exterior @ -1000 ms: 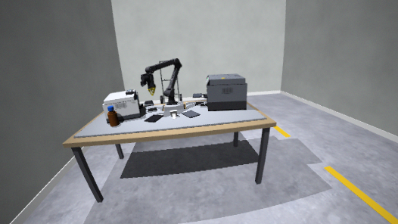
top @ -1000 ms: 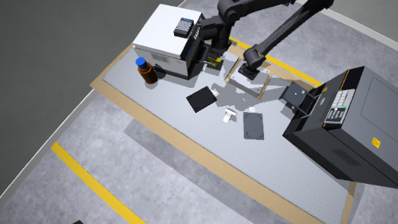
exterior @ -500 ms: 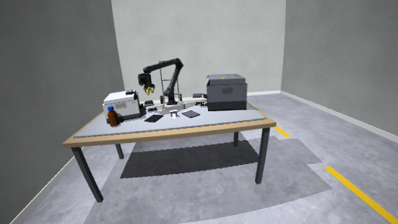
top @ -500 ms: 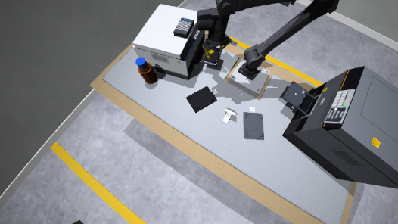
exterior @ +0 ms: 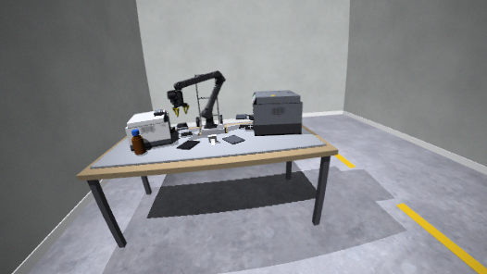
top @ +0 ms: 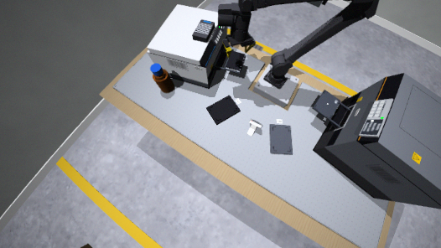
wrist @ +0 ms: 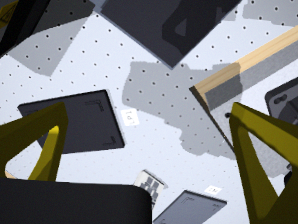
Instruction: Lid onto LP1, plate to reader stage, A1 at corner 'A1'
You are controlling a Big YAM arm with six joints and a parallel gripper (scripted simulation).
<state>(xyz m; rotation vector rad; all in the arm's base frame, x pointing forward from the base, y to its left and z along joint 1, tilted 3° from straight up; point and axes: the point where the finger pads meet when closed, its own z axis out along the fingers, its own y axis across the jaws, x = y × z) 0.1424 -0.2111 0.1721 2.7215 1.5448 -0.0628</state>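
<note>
My hand is 110 mm above the glossy lid, 50 mm past it and 30 mm to the left of it. From my hand the other things lie so: white well plate 120 mm below, 50 mm behind, 30 mm to the right; then black bench pad 210 mm ahead, 200 mm below, 80 mm to the left; then brown capped bottle 310 mm ahead, 290 mm to the right, 100 mm below.
</note>
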